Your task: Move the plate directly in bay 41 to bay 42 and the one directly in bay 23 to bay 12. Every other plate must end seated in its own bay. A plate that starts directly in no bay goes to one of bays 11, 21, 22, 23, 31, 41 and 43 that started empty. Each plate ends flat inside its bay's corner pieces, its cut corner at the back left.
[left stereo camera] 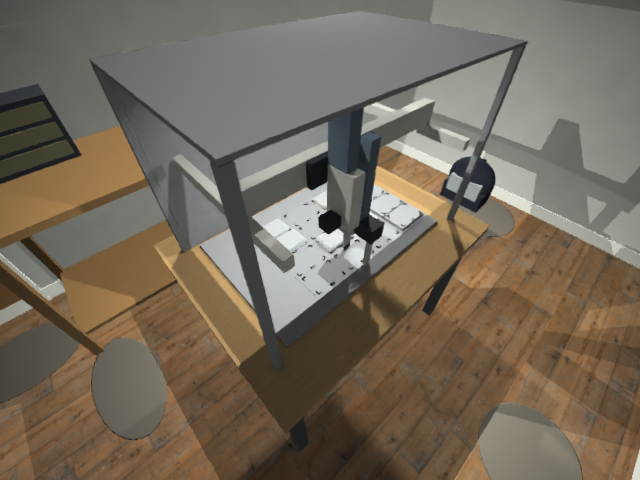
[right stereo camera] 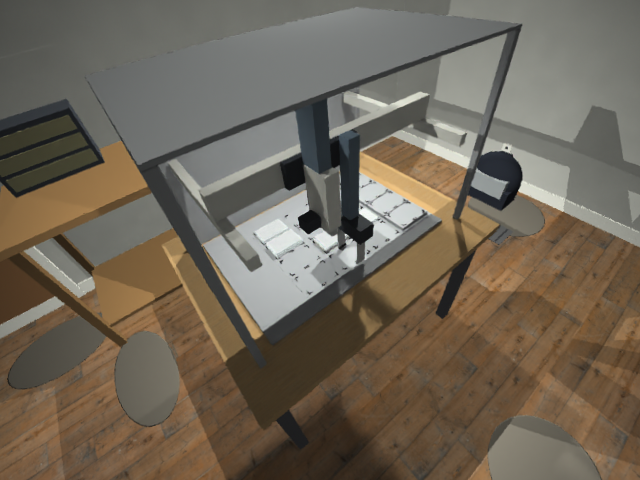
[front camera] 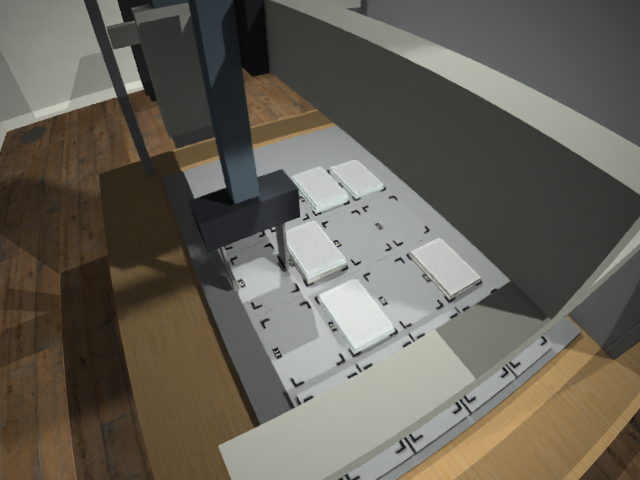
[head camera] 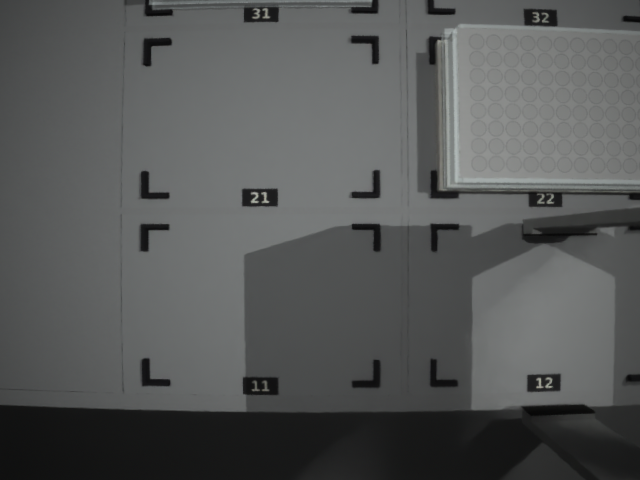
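My gripper is open over bay 12, its jaws at that bay's back and front; bare deck shows between them. A white plate is at bay 22, right behind the back jaw, with layered edges beneath its top; I cannot tell how many pieces. Other plates are at bay 31, bay 41, bay 23 and bay 43. No plate shows in bays 11 and 21 in the head view. Cut corners are not clear.
The parked pipetting stage hangs beside the gripper's column. A pale rail crosses above the deck's near end in the front view. A grey wall panel runs along the back. Frame posts stand at the table's corners.
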